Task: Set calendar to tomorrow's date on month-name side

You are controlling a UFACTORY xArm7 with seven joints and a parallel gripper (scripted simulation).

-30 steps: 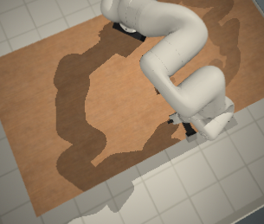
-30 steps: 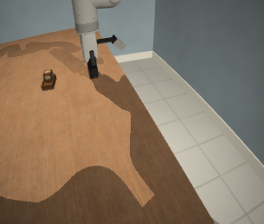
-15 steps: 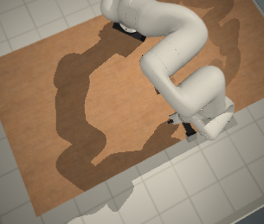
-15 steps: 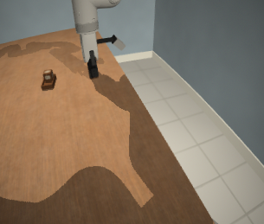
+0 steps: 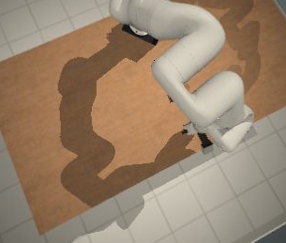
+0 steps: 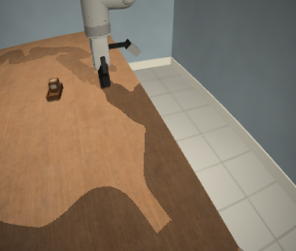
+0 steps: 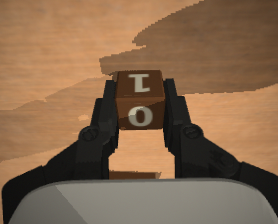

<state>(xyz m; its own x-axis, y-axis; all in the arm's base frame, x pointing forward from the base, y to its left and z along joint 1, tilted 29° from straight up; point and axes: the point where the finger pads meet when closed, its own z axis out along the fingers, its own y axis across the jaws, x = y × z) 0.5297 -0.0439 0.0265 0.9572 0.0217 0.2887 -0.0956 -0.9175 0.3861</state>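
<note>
The brown wooden cube lies 1 cm below my hand. Round my hand: brown wooden tray 17 cm behind, 4 cm to the left, 2 cm below.
</note>
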